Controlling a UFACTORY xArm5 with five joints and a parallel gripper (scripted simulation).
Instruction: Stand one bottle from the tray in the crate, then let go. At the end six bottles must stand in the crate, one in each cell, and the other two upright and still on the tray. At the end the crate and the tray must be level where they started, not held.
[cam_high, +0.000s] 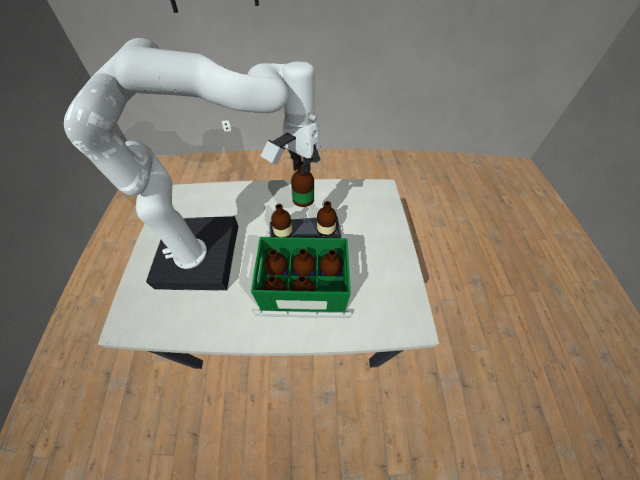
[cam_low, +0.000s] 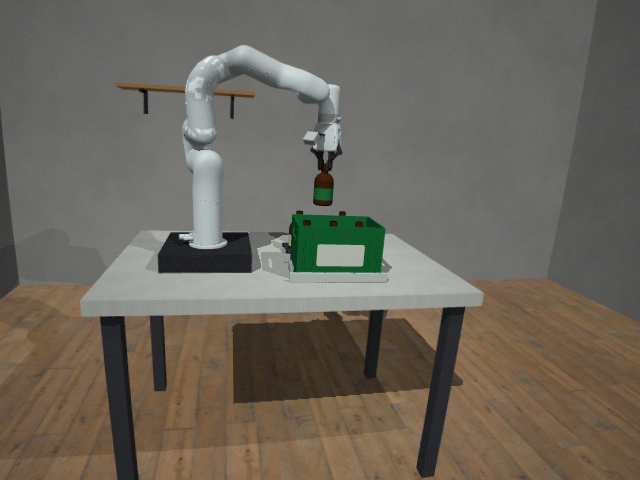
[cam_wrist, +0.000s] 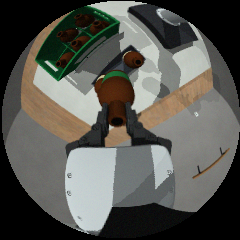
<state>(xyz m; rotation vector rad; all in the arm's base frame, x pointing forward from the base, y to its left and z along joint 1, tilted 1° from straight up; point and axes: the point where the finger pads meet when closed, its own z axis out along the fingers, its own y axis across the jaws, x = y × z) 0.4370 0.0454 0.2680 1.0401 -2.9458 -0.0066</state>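
My hand is 7 cm above the brown bottle. From my hand the other things lie so: green crate: 25 cm below, 23 cm to the right, 5 cm behind; then dark tray: 32 cm below, 1 cm to the left.
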